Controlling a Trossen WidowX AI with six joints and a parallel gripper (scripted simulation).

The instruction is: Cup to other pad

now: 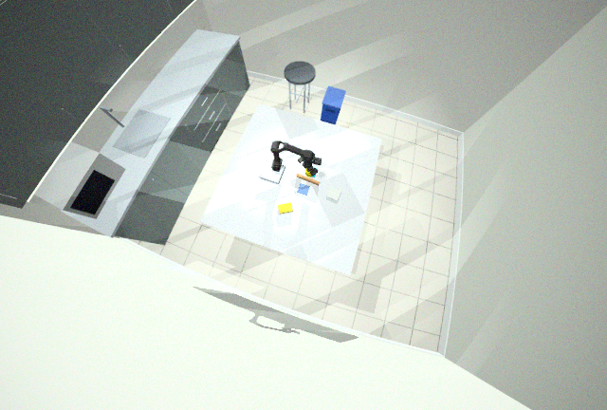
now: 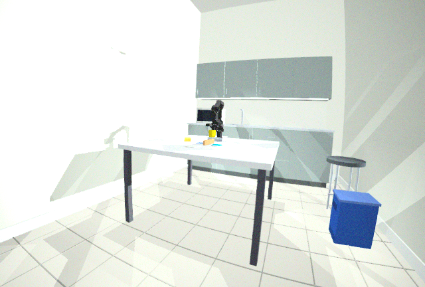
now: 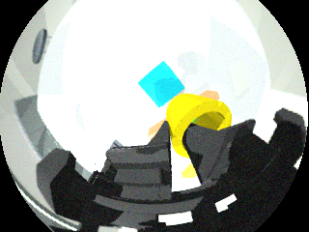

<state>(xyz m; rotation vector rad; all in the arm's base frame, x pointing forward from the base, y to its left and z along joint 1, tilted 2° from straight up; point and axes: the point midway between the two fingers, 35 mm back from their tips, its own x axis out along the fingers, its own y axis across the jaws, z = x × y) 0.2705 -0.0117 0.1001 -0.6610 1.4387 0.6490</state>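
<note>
The wooden block is 1 cm ahead of my gripper tip, 5 cm to the right of it and 9 cm below it. From my gripper tip the other things lie so: yellow cup 2 cm ahead, 2 cm to the right; then light blue pad 1 cm behind, 14 cm to the right, 12 cm below.
</note>
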